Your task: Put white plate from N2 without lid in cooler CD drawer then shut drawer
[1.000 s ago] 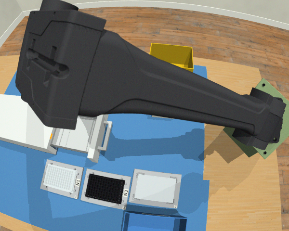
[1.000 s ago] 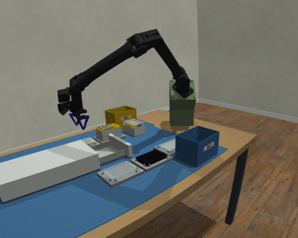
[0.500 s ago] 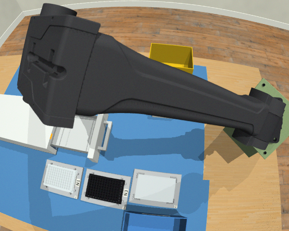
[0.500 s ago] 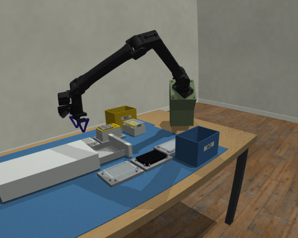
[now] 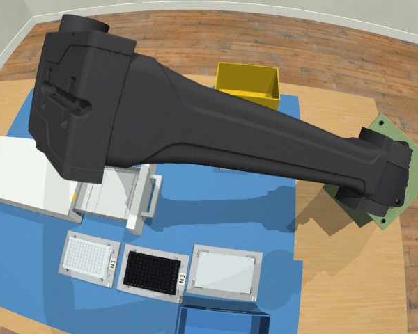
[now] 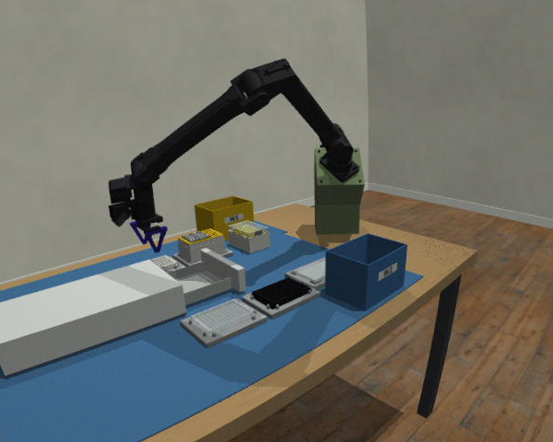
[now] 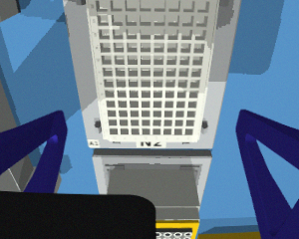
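The white plate lies 70 mm below my hand. Also, from my hand: yellow tip box: 180 mm behind, 50 mm to the right, 30 mm below; then grey nest N2: 80 mm below; then drawer: 190 mm to the left, 60 mm below, 40 mm behind.
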